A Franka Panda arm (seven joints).
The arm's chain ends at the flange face. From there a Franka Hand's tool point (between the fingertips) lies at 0.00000 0.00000 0.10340 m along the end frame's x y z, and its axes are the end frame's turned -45 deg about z.
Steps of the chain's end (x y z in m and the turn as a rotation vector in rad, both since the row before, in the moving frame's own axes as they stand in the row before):
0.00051, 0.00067, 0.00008, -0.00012, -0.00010, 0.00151
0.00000, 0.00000, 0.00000, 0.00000, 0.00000, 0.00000
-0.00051, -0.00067, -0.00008, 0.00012, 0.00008, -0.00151
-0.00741, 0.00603, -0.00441, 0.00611, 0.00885, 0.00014
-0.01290, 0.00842, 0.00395, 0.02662, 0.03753, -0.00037
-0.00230, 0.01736, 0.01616, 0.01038, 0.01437, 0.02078
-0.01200, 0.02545, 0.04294, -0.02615, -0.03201, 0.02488
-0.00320, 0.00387, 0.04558, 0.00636, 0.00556, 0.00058
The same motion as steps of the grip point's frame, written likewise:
-0.00013, 0.00084, 0.00008, -0.00001, -0.00016, 0.00151
0.00000, 0.00000, 0.00000, 0.00000, 0.00000, 0.00000
0.00013, -0.00084, -0.00008, 0.00003, 0.00014, -0.00151
-0.00841, -0.00078, -0.00442, -0.00194, 0.01058, 0.00014
-0.01039, -0.00237, 0.00384, -0.00771, 0.04536, -0.00037
-0.01210, 0.01096, 0.01614, -0.00282, 0.01750, 0.02078
-0.03073, 0.00903, 0.04285, 0.00414, -0.04113, 0.02488
-0.00413, 0.00042, 0.04558, 0.00057, 0.00843, 0.00058

